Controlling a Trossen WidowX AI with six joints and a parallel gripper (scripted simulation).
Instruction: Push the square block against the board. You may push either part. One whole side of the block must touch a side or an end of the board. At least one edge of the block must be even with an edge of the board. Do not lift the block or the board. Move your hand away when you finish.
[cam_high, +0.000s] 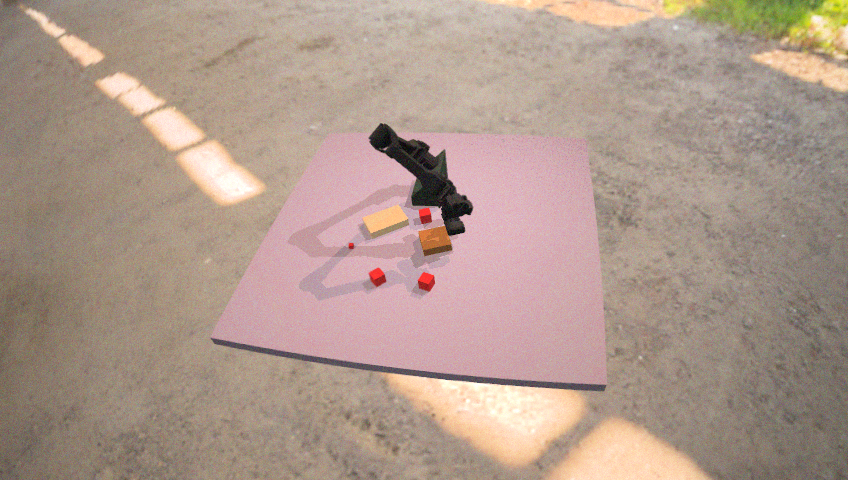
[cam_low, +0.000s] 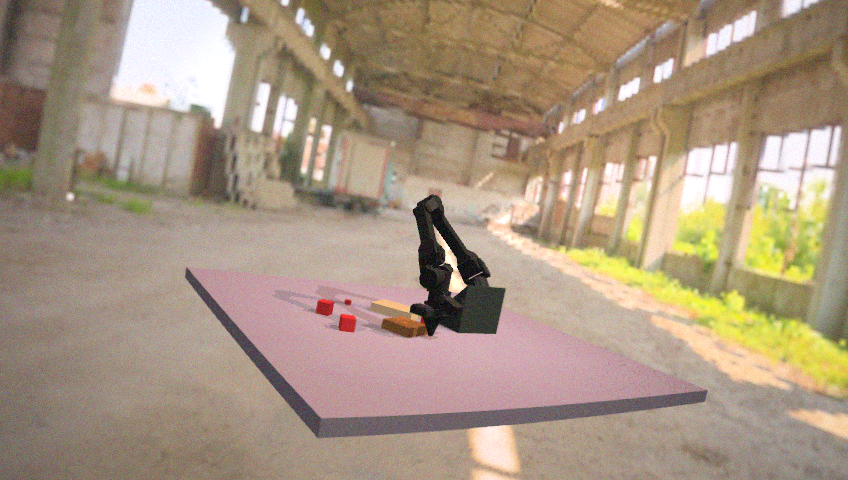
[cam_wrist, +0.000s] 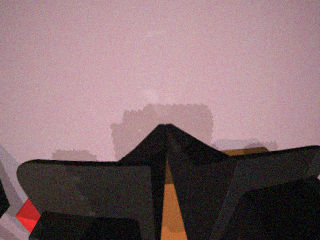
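The square block is 6 cm to the right of my gripper tip, 5 cm ahead of it and 1 cm above it. Round my gripper tip: red piece: 37 cm to the right, 7 cm ahead; board: 26 cm to the right, 6 cm behind, 1 cm above.
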